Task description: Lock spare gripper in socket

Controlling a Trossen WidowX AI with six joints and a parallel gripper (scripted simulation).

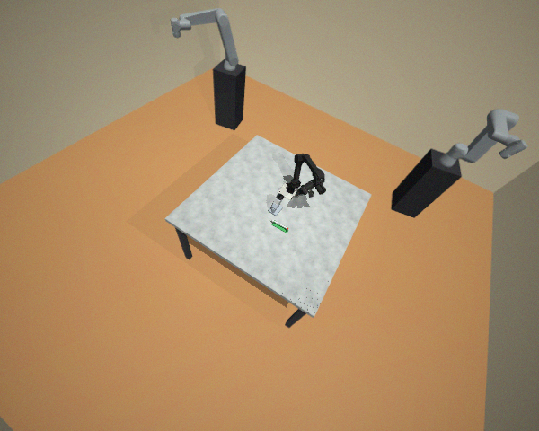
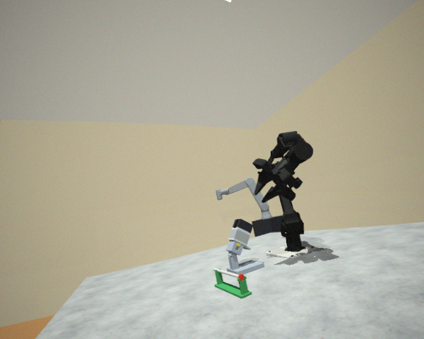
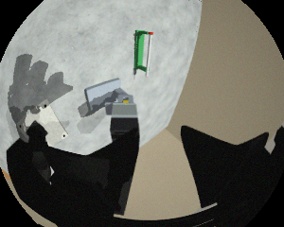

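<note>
Now: gripper tip 21 cm above the green cradle, 17 cm short of it and 2 cm to the left of it. Also, from my gripper tip: spare gripper 12 cm below, 11 cm to the right, 1 cm ahead; then mount socket 18 cm below, 12 cm to the right, 3 cm ahead.
</note>
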